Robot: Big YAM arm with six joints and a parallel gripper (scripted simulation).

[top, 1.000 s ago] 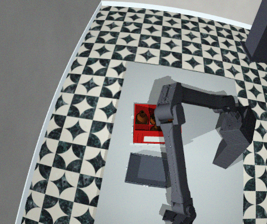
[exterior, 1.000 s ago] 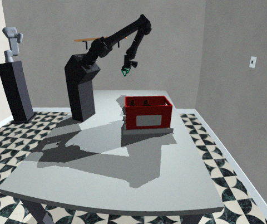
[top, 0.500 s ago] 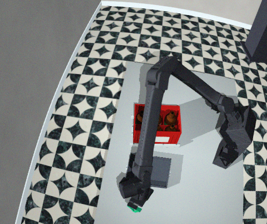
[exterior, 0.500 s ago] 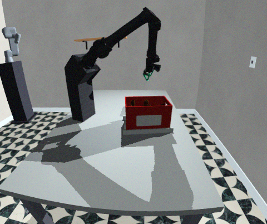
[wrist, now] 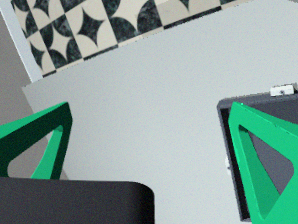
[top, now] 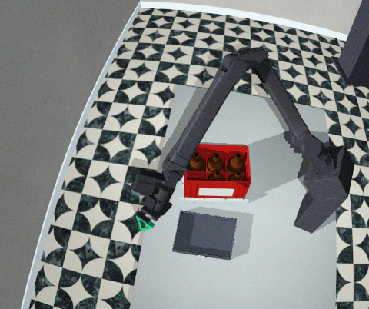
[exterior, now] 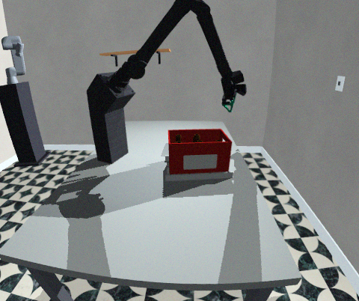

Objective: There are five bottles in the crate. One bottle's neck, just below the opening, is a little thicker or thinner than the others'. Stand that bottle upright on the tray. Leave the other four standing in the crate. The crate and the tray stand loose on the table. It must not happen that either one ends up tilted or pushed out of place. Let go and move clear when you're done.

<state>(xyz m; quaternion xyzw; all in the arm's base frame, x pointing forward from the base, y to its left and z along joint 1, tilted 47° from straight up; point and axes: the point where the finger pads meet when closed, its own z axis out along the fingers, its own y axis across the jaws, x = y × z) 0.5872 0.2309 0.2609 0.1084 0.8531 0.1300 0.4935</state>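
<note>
Now: the glass bottle 330 mm to the right of my hand, 280 mm behind it and 160 mm below it. Also, from my hand: crate (280 mm to the right, 280 mm behind, 170 mm below); then dark grey tray (240 mm below, 220 mm behind, 20 mm to the right).
</note>
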